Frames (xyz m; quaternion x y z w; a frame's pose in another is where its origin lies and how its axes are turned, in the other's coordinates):
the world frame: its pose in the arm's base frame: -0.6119 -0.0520 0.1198 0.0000 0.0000 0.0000 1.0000
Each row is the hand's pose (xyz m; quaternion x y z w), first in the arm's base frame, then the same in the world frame.
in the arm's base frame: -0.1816 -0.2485 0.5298 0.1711 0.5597 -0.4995 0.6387
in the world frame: 0.4303 -0.1965 0.4100 0.1711 0.5597 -0.4995 0.6387
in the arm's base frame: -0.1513 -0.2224 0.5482 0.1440 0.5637 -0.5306 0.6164
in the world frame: 0.4606 -0.1704 0.4284 0.1440 0.5637 -0.5306 0.6164
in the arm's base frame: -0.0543 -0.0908 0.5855 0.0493 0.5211 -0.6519 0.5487
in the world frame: 0.5576 -0.0388 0.4657 0.0493 0.5211 -0.6519 0.5487
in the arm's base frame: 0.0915 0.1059 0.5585 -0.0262 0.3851 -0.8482 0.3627
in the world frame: 0.7034 0.1579 0.4387 -0.0262 0.3851 -0.8482 0.3627
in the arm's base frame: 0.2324 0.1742 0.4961 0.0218 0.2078 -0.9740 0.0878
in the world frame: 0.8443 0.2262 0.3763 0.0218 0.2078 -0.9740 0.0878
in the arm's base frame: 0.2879 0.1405 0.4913 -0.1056 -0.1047 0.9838 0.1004
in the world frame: 0.8998 0.1925 0.3715 -0.1056 -0.1047 0.9838 0.1004
